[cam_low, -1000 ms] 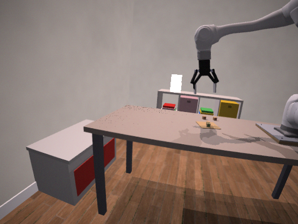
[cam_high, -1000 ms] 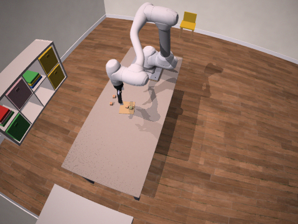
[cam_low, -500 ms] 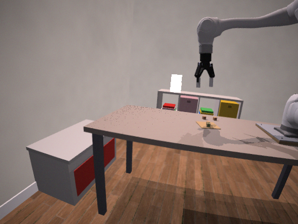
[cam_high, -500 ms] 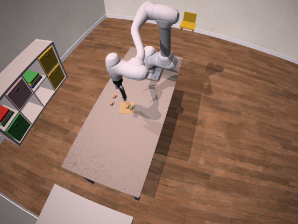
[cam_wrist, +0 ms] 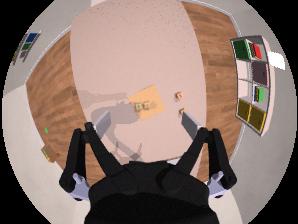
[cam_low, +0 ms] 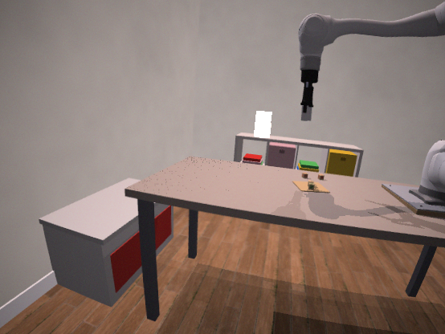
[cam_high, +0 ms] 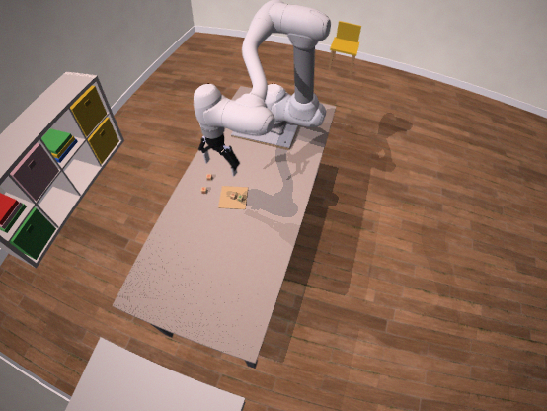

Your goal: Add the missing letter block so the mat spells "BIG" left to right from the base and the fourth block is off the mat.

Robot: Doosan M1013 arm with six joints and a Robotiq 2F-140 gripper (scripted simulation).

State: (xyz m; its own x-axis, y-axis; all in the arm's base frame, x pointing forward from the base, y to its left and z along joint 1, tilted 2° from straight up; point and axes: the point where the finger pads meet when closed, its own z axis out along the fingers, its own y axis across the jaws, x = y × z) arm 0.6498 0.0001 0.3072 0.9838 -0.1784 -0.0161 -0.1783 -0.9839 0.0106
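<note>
The block is 31 cm below my hand, 16 cm to the right of it and 4 cm behind it.
</note>
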